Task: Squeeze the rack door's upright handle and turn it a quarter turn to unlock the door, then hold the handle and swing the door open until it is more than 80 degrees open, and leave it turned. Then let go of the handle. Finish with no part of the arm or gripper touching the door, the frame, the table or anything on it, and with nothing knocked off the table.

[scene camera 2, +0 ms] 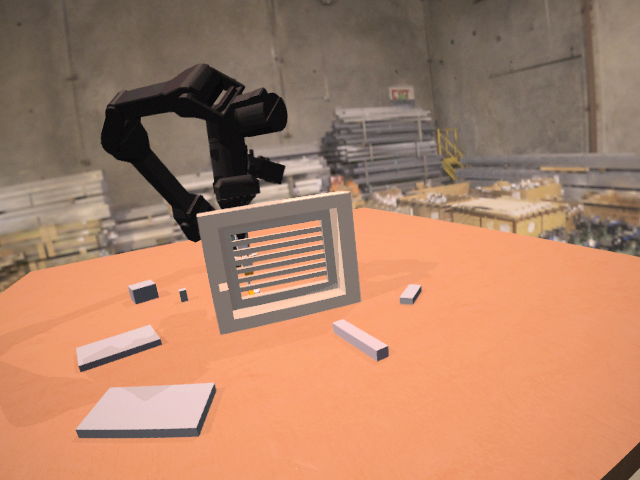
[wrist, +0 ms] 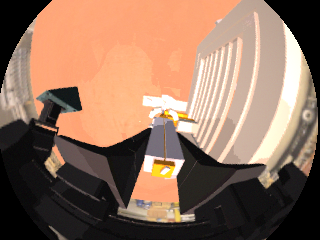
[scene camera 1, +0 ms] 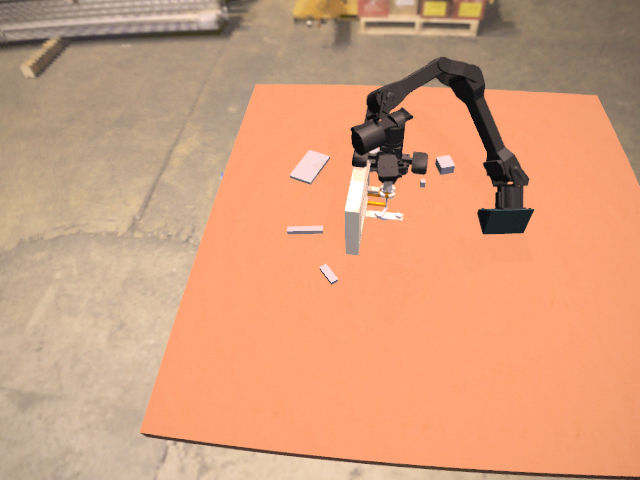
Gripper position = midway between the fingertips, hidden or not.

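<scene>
Upright handle [wrist: 162, 168] visible. Flat slab [scene camera 1: 312, 163] visible. My gripper appears in scene camera 2 [scene camera 2: 241, 237], in scene camera 1 [scene camera 1: 388, 183] and in the wrist view [wrist: 163, 133].
</scene>
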